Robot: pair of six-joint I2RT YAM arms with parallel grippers.
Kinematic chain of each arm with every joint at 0, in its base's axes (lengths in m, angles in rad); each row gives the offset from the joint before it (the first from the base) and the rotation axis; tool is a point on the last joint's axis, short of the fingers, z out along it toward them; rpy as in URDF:
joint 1: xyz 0 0 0.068 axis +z
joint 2: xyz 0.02 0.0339 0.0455 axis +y
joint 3: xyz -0.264 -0.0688 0 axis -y
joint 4: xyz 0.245 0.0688 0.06 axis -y
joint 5: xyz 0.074 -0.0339 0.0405 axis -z
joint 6: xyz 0.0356 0 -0.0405 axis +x
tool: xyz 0 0 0 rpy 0 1.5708 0
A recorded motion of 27 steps. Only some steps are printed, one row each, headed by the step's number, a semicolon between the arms.
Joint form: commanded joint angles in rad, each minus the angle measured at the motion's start. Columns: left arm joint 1, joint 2, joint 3, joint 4, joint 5, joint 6; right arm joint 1, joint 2, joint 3, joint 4, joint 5, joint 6.
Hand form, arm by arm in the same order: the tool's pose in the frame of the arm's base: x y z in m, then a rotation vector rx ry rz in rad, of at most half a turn. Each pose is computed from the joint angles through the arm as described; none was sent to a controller.
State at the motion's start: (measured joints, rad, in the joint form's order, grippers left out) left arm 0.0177 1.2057 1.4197 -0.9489 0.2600 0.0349; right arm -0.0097 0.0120 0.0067 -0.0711 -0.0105 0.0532
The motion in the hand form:
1: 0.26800 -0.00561 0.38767 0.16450 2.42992 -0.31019; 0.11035 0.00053 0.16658 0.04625 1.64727 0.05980
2: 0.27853 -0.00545 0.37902 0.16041 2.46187 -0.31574; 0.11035 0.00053 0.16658 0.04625 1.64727 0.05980
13: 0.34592 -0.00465 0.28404 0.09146 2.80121 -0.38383; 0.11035 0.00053 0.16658 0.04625 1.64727 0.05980
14: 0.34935 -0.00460 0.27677 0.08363 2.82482 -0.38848; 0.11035 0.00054 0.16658 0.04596 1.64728 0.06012
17: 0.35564 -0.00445 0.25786 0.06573 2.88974 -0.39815; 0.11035 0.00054 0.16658 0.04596 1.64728 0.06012
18: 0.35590 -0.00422 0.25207 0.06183 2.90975 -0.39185; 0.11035 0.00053 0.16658 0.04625 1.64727 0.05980
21: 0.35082 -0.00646 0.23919 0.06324 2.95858 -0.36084; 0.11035 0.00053 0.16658 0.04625 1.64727 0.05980
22: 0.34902 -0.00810 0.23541 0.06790 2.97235 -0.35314; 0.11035 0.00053 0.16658 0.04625 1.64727 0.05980
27: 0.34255 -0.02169 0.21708 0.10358 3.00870 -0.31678; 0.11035 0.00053 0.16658 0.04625 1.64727 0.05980
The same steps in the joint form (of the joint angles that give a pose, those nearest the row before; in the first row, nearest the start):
1: -0.0023 0.1652 0.1156 -0.1019 0.0172 0.0164; 0.0115 -0.0053 -0.0011 -0.0045 0.0012 0.0134
2: -0.0023 0.2033 0.1183 -0.0988 0.0172 0.0164; 0.0115 -0.0053 -0.0011 -0.0045 0.0012 0.0134
13: -0.0027 0.5211 0.1179 -0.1240 0.0202 0.0015; 0.0115 -0.0053 -0.0011 -0.0045 0.0012 0.0134
14: -0.0027 0.5428 0.1175 -0.1255 0.0202 -0.0012; 0.0115 -0.0053 -0.0012 -0.0045 0.0008 0.0134
17: -0.0027 0.5936 0.1110 -0.1335 0.0187 -0.0053; 0.0115 -0.0053 -0.0012 -0.0045 0.0008 0.0134
18: -0.0027 0.6031 0.1019 -0.1339 0.0122 -0.0050; 0.0115 -0.0053 -0.0011 -0.0045 0.0012 0.0134
21: -0.0115 0.6047 0.0569 -0.1309 -0.0145 -0.0053; 0.0115 -0.0053 -0.0011 -0.0045 0.0012 0.0134
22: -0.0168 0.6043 0.0424 -0.1289 -0.0214 -0.0057; 0.0115 -0.0053 -0.0011 -0.0045 0.0012 0.0134
27: -0.0595 0.6027 -0.0305 -0.0847 -0.0519 -0.0202; 0.0115 -0.0053 -0.0011 -0.0045 0.0012 0.0134

